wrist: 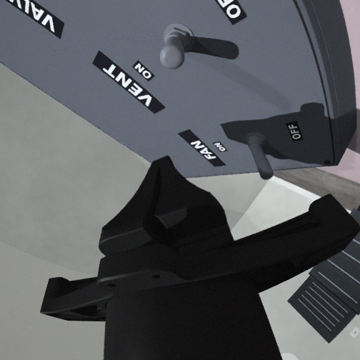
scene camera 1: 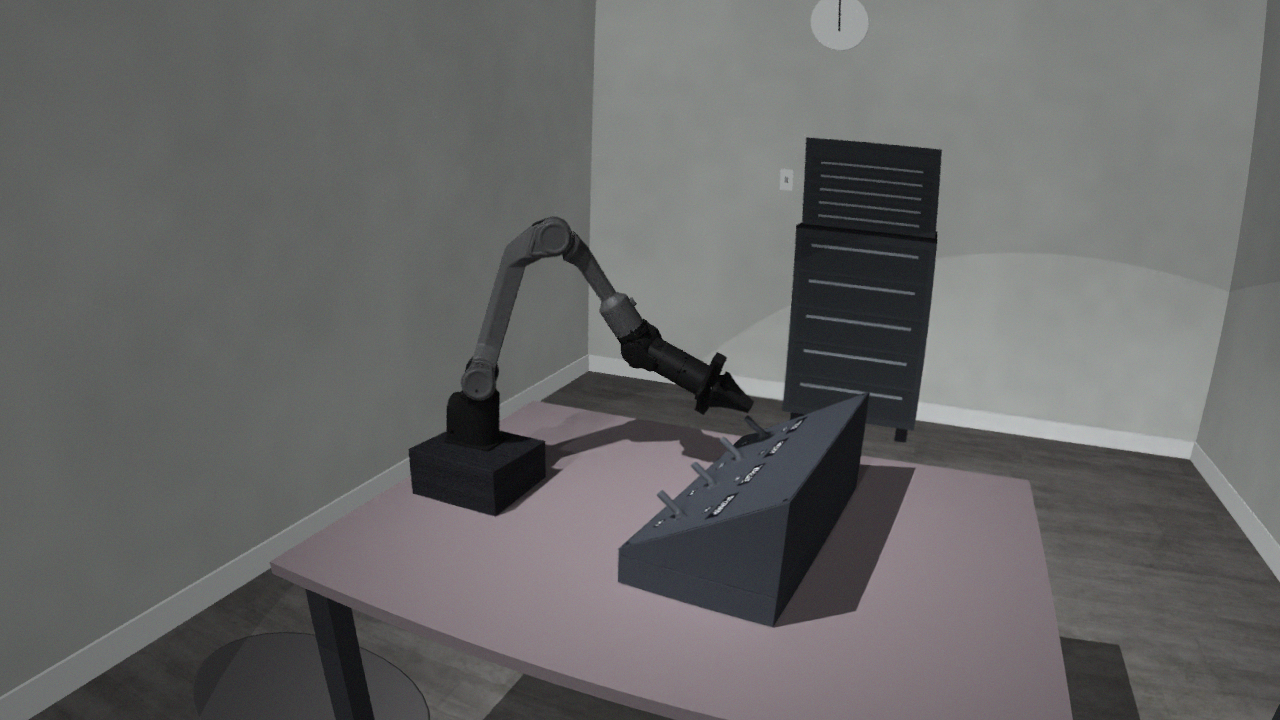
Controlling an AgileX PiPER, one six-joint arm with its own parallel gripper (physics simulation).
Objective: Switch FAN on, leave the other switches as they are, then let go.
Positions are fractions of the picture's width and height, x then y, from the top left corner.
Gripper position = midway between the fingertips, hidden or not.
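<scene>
Here is my gripper (scene camera 1: 0.59, 0.57), and from the wrist I see the gripper (wrist: 0.46, 0.47) again. A sloped switch panel (wrist: 0.77, 0.23) is visible to me too.
</scene>
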